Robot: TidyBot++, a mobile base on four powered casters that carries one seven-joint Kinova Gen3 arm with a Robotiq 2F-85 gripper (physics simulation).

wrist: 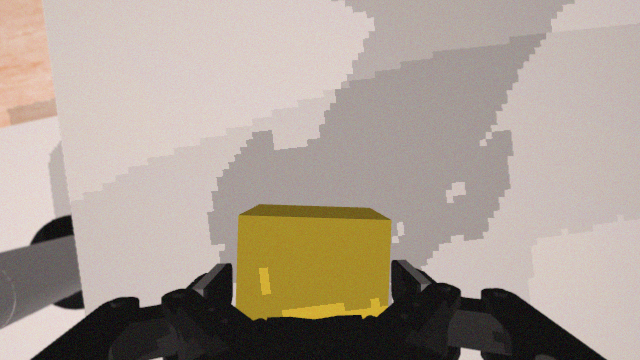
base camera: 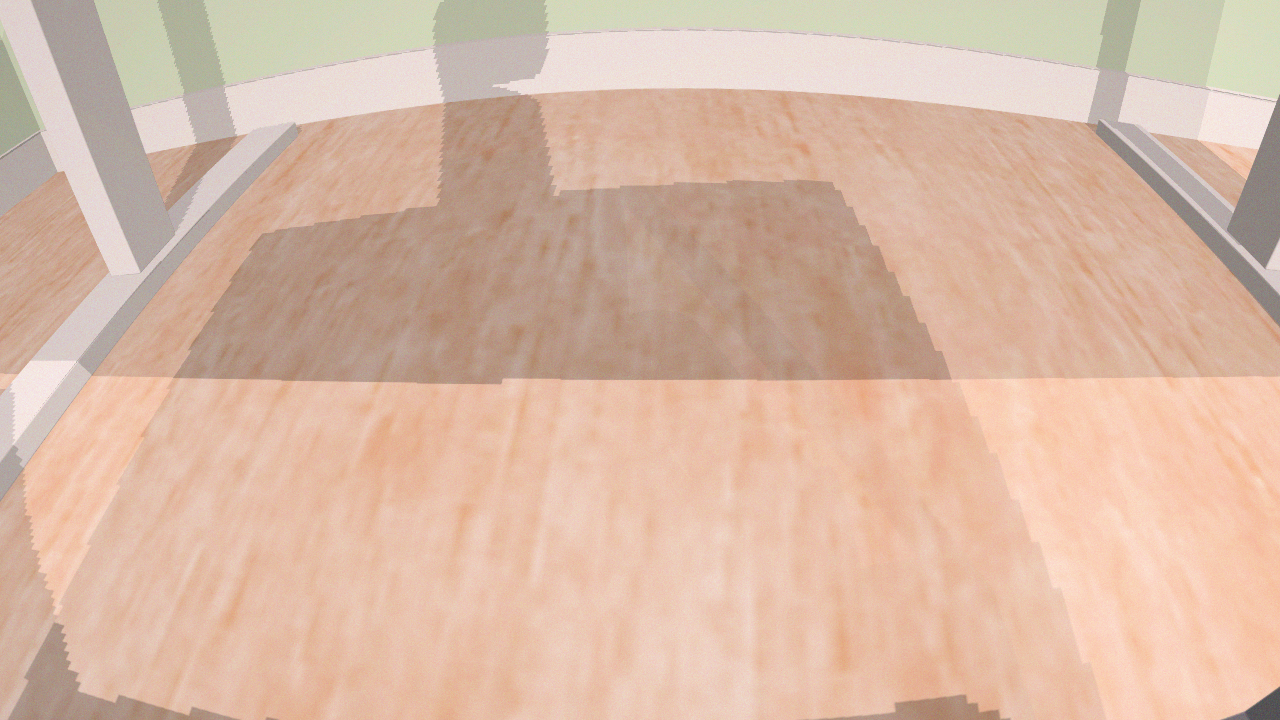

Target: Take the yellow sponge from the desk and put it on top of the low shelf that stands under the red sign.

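Where they show: gripper, fingertip midpoint: point(wrist: 312, 279); arm's base, origin of the base link: point(wrist: 74, 262).
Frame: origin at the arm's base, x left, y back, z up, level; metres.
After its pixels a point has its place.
Note:
The yellow sponge point(wrist: 312, 261) @(x 0.020, y -0.413, z 0.369 m) is a yellow block that lies on the white desk top point(wrist: 174, 78) @(x 0.123, y -0.358, z 0.324 m), low in the middle of the wrist view. My gripper point(wrist: 312, 279) @(x -0.001, y -0.408, z 0.331 m) is open wide, with one black fingertip on each side of the sponge and a thin gap showing on the left side. The gripper's shadow falls on the desk top behind the sponge. The sponge and the gripper do not show in the base camera view. The low shelf and the red sign are in neither view.
The base camera shows wooden floor point(base camera: 637, 554) @(x -0.002, y -0.345, z -0.396 m) with a large dark shadow point(base camera: 557, 287) @(x 0.050, y -0.599, z -0.396 m). A white post point(base camera: 97, 139) @(x 0.515, y -0.689, z -0.218 m) and a low grey rail point(base camera: 152, 268) stand at the left, another rail point(base camera: 1180, 188) at the right. A green wall with a white skirting point(base camera: 795, 60) @(x -0.242, y -1.035, z -0.350 m) closes the back.

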